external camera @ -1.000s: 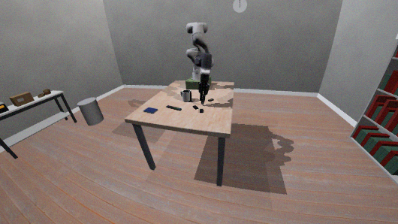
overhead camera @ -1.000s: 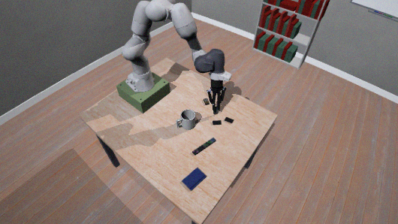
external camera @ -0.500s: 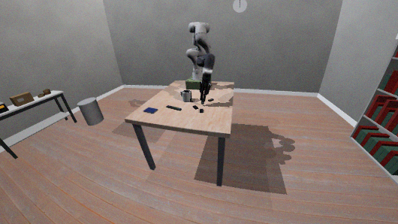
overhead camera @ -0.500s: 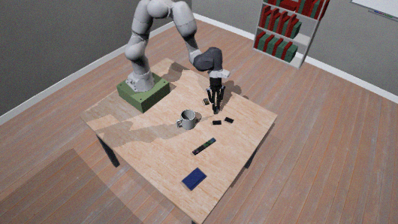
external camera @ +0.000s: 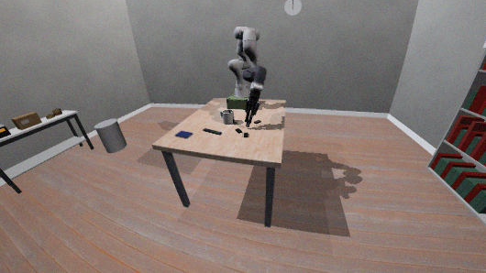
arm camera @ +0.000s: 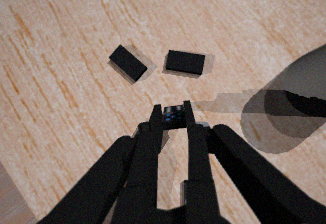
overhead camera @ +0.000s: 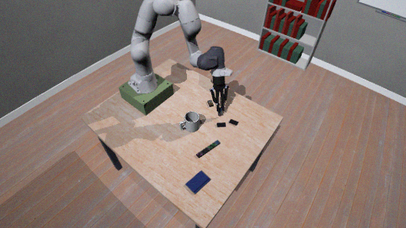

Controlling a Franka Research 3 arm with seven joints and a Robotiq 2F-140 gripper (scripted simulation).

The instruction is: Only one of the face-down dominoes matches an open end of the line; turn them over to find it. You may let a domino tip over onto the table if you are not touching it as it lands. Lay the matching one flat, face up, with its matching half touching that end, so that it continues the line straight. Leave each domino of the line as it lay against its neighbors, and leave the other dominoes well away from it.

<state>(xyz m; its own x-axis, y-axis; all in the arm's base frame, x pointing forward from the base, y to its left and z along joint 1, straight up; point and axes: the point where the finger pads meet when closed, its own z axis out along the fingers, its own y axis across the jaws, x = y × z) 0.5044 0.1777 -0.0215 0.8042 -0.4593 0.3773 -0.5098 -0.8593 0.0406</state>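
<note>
My hand is 10 mm short of the black domino, 10 mm to the left of it and 40 mm above it. From my hand the other things lie so: blue book 180 mm ahead, 480 mm to the right, 80 mm below; grey mug 80 mm behind, 200 mm to the right, 40 mm below.
</note>
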